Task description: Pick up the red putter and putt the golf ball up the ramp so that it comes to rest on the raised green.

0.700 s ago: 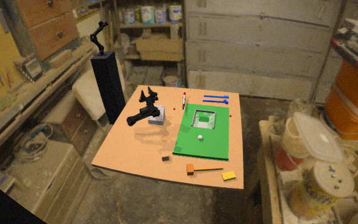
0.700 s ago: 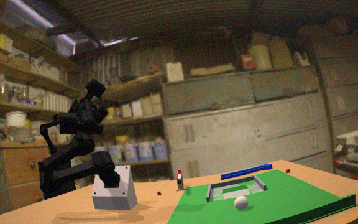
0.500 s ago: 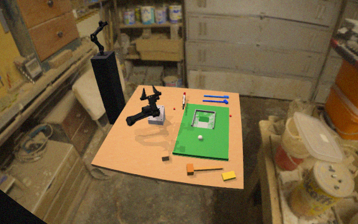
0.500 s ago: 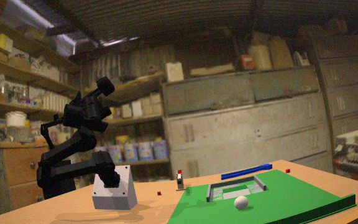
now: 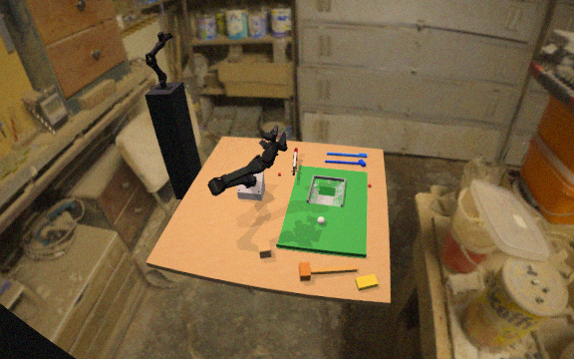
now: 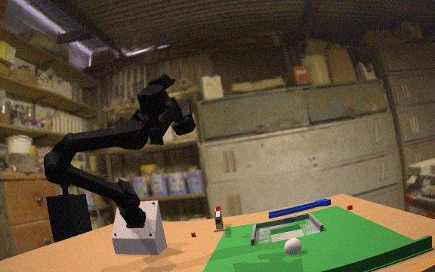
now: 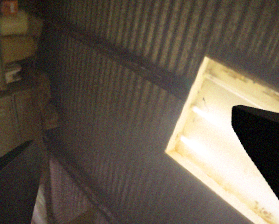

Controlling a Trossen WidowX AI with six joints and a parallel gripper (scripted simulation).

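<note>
Now: the red putter 430 mm below my gripper tip, 290 mm to the left of it and 20 mm ahead of it. Round my gripper tip: white golf ball: 460 mm below, 250 mm ahead, 210 mm to the right; then green mat: 480 mm below, 280 mm ahead, 60 mm to the right; then small wooden stand: 450 mm below, 300 mm to the left, 30 mm ahead.
</note>
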